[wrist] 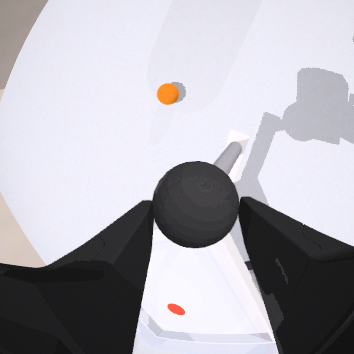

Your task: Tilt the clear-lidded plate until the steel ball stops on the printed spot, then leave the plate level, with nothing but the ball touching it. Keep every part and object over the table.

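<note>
The dark round knob (196,215) stands on a grey rod (228,158) in the wrist view. My gripper (196,207) is shut on the knob, with one finger against each side. The clear-lidded plate (212,290) shows below and beyond the knob, between the fingers. The printed red spot (176,309) is visible on the plate's floor. The steel ball does not show in this view; the fingers and the knob cover much of the plate. I cannot tell whether the plate is level.
A small orange ball (167,94) is on the white table (75,125), farther out than the knob. A small white block (237,135) is at the rod's far end. The arm's shadow falls on the right. The table's curved edge is at the left.
</note>
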